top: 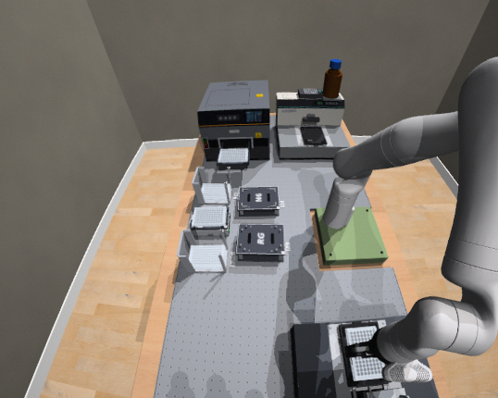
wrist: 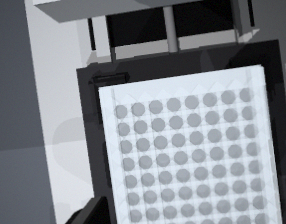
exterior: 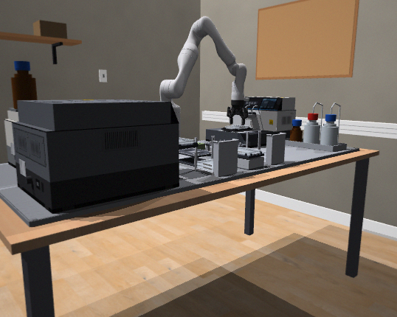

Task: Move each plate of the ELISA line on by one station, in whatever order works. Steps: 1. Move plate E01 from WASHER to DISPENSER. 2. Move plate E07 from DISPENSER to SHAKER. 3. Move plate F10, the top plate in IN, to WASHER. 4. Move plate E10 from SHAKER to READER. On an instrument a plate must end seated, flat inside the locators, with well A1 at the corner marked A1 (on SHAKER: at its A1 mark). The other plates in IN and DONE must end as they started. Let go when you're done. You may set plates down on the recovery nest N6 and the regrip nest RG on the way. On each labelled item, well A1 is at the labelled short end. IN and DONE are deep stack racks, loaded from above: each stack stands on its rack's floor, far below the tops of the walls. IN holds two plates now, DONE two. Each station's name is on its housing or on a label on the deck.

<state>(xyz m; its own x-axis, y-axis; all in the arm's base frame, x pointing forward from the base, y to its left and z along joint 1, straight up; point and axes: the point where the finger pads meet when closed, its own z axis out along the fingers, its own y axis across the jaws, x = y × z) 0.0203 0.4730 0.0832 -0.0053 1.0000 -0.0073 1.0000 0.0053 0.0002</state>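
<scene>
My gripper is now 3 cm above the washer nest. From my hand the other things lie so: DONE label (37 cm ahead, 32 cm to the right, 11 cm below); nest RG (27 cm ahead, 37 cm to the right, 6 cm below); A1 corner mark (19 cm ahead, 32 cm to the right, 5 cm below).
</scene>
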